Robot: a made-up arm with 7 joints. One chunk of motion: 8 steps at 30 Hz.
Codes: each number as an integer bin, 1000 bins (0 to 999) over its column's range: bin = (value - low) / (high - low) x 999, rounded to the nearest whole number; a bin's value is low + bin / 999 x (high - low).
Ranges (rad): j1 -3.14..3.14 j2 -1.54..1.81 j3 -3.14..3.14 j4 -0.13..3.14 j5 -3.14..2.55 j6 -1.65..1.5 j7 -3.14..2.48
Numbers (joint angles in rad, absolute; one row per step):
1: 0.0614 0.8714 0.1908 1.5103 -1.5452 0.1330 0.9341
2: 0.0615 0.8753 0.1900 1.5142 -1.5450 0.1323 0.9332
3: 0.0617 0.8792 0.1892 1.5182 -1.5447 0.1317 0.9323
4: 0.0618 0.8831 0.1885 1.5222 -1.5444 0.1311 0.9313
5: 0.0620 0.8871 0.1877 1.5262 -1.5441 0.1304 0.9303
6: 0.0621 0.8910 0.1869 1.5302 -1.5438 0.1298 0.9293
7: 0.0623 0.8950 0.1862 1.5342 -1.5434 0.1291 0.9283
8: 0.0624 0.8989 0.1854 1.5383 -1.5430 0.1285 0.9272
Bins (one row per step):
1: 509 719 530 501 280 565 724
2: 509 720 530 502 280 565 724
3: 509 721 530 504 280 565 724
4: 509 723 529 505 280 565 724
5: 509 724 529 506 280 565 724
6: 509 725 529 507 280 564 723
7: 509 726 529 508 280 564 723
8: 509 727 529 510 280 564 723

